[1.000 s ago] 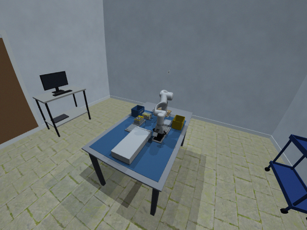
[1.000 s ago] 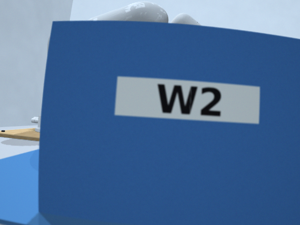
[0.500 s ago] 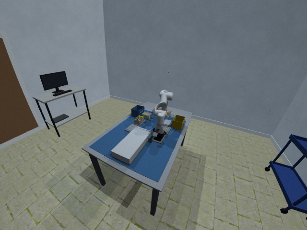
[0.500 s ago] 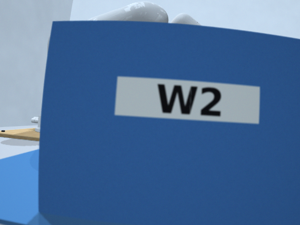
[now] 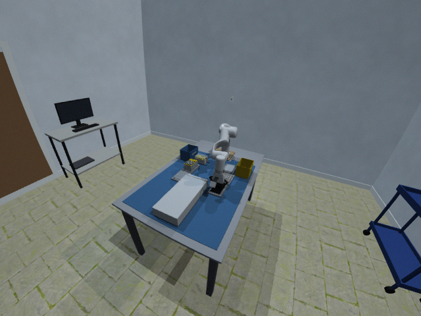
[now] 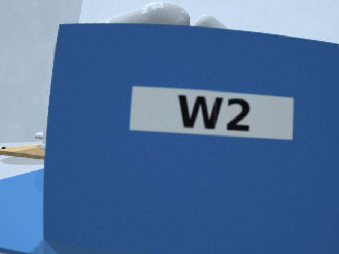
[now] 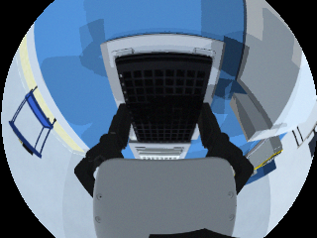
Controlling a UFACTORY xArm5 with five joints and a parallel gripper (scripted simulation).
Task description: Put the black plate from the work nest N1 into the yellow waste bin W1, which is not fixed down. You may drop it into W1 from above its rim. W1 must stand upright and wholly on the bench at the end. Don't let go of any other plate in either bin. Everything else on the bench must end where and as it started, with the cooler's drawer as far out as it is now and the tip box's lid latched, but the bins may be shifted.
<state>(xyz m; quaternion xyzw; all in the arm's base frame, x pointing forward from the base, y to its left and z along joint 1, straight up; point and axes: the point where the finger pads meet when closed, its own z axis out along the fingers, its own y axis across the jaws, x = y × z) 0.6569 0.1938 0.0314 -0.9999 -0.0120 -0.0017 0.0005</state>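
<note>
Right now my hand is 3 cm above the grey work nest. Round my hand: black plate: 1 cm below; then yellow waste bin W1: 36 cm behind, 13 cm to the left; then yellow-topped rack: 18 cm behind, 38 cm to the right, 2 cm above.
</note>
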